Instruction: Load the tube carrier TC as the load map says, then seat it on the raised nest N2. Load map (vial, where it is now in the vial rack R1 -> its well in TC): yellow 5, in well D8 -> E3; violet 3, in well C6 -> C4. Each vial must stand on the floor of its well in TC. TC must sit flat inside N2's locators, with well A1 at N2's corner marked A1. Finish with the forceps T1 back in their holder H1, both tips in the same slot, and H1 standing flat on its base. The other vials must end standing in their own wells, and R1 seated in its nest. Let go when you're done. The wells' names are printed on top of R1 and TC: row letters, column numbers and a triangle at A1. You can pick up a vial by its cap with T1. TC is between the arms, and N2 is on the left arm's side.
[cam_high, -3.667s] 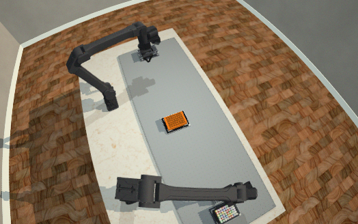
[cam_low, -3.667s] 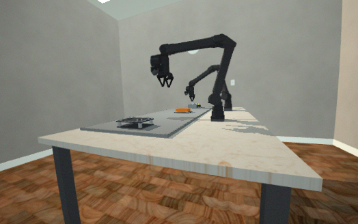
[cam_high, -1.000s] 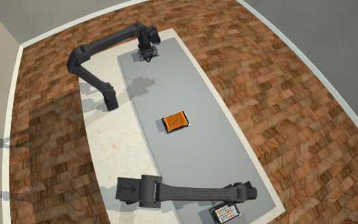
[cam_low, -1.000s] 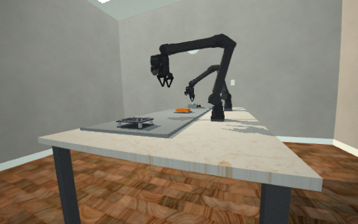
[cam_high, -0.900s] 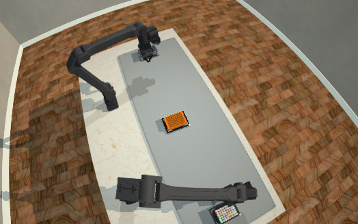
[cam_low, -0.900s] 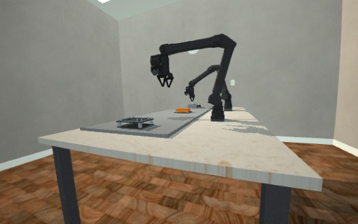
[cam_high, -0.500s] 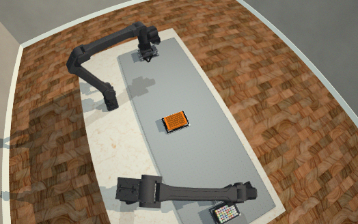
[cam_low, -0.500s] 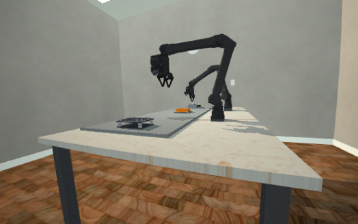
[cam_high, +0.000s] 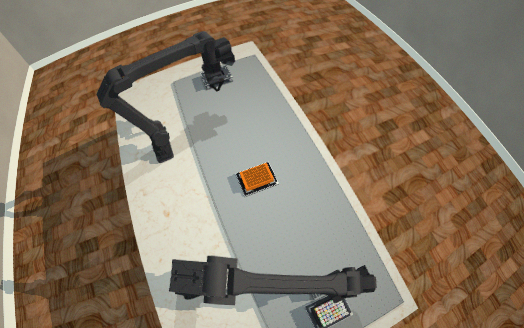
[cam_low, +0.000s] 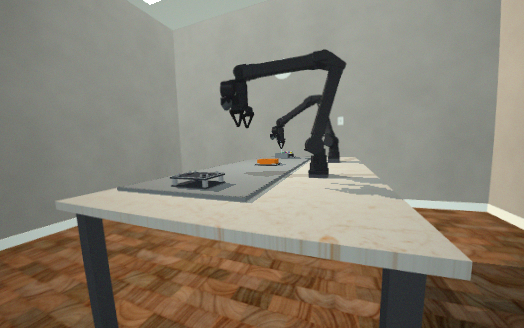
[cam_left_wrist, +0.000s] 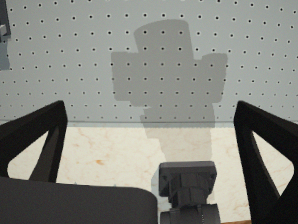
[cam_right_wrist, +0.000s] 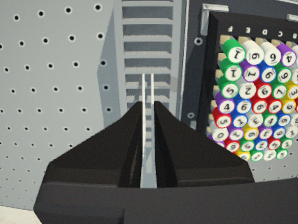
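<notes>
The slotted grey holder lies 8 cm below my right hand.
</notes>
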